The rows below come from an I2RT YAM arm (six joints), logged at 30 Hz.
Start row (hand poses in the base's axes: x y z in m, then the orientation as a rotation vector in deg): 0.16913, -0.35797, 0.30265, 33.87, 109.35, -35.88
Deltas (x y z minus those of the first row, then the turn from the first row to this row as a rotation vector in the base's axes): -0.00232, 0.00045, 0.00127, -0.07, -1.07, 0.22; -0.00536, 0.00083, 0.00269, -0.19, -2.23, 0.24; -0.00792, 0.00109, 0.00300, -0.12, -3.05, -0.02; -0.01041, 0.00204, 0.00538, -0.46, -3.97, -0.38; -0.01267, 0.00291, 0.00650, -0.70, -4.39, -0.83; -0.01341, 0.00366, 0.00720, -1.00, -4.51, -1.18; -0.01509, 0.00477, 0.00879, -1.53, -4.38, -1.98; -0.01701, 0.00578, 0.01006, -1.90, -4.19, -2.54; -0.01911, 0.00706, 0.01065, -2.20, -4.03, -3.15; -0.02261, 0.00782, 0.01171, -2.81, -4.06, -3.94; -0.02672, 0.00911, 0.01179, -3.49, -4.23, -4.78; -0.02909, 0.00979, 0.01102, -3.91, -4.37, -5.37; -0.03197, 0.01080, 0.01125, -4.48, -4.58, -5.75; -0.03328, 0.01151, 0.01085, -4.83, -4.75, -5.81; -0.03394, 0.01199, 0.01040, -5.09, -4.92, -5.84; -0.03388, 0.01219, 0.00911, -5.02, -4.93, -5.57; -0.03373, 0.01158, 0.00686, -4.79, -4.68, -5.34
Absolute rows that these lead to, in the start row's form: 0.16681, -0.35752, 0.30392, 33.83, 108.36, -35.37; 0.16377, -0.35714, 0.30534, 33.98, 107.24, -35.00; 0.16121, -0.35688, 0.30565, 34.44, 106.45, -34.77; 0.15872, -0.35593, 0.30803, 34.77, 105.38, -34.94; 0.15646, -0.35506, 0.30915, 35.14, 104.80, -35.27; 0.15572, -0.35431, 0.30985, 35.31, 104.50, -35.72; 0.15404, -0.35320, 0.31144, 35.73, 104.24, -36.75; 0.15212, -0.35219, 0.31271, 36.00, 104.15, -37.52; 0.15002, -0.35091, 0.31330, 36.37, 104.05, -38.24; 0.14652, -0.35015, 0.31436, 36.76, 103.59, -39.27; 0.14241, -0.34886, 0.31444, 37.17, 102.96, -40.34; 0.14004, -0.34818, 0.31367, 37.50, 102.52, -41.03; 0.13716, -0.34717, 0.31390, 37.55, 101.99, -41.69; 0.13585, -0.34646, 0.31350, 37.41, 101.67, -41.97; 0.13519, -0.34598, 0.31305, 37.31, 101.39, -42.14; 0.13525, -0.34578, 0.31176, 37.09, 101.48, -41.91; 0.13540, -0.34639, 0.30951, 36.97, 101.86, -41.67
